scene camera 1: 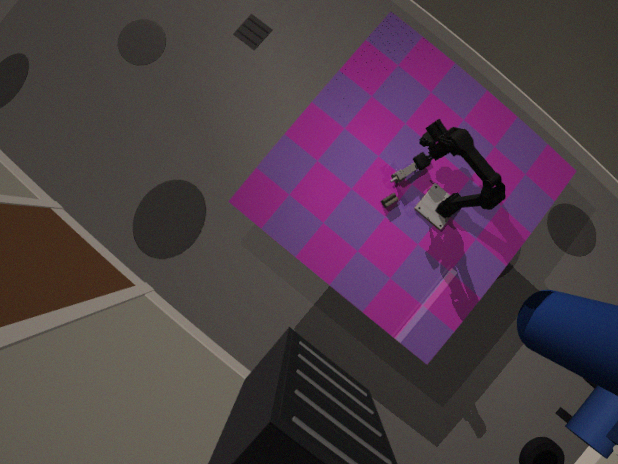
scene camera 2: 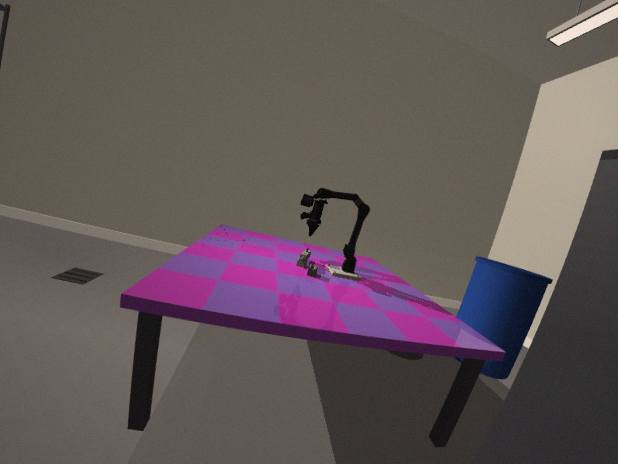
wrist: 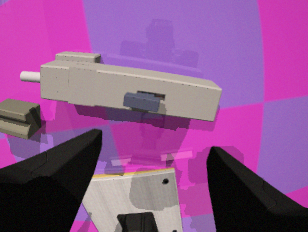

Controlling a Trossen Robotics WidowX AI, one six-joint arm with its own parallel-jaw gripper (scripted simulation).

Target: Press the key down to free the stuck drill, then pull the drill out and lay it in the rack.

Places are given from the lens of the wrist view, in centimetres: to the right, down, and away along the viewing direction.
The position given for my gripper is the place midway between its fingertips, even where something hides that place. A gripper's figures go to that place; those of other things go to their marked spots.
my gripper [wrist: 156, 146]: 0, 2, 10
housing [wrist: 78, 78]: -7, -3, 18
